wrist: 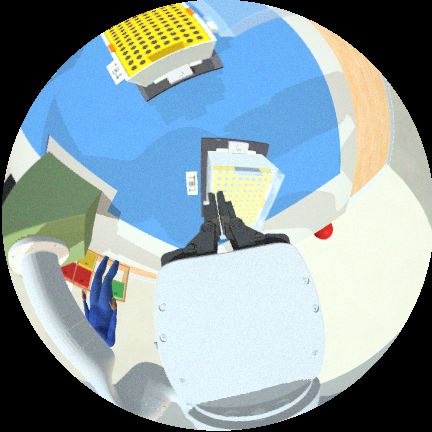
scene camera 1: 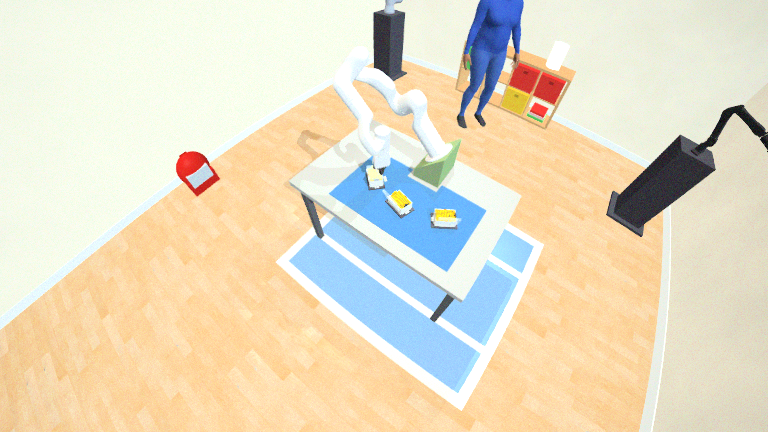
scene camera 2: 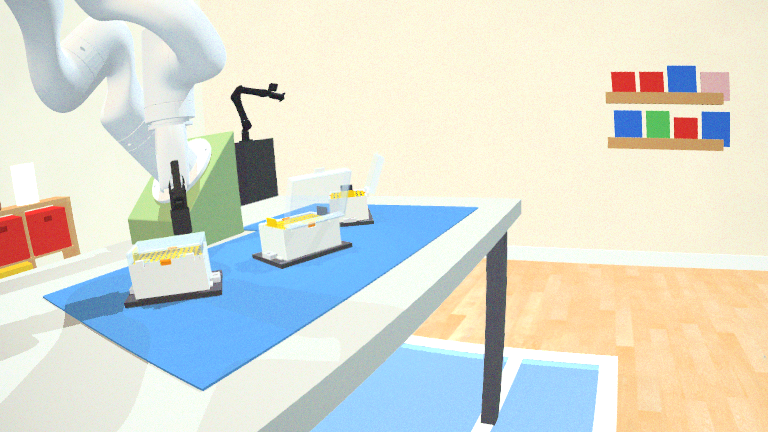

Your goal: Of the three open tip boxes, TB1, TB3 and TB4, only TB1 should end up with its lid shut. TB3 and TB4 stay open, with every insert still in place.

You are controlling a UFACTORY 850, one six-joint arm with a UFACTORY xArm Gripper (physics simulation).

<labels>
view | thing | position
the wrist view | my gripper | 216, 200
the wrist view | box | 213, 150
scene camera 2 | my gripper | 183, 233
</labels>
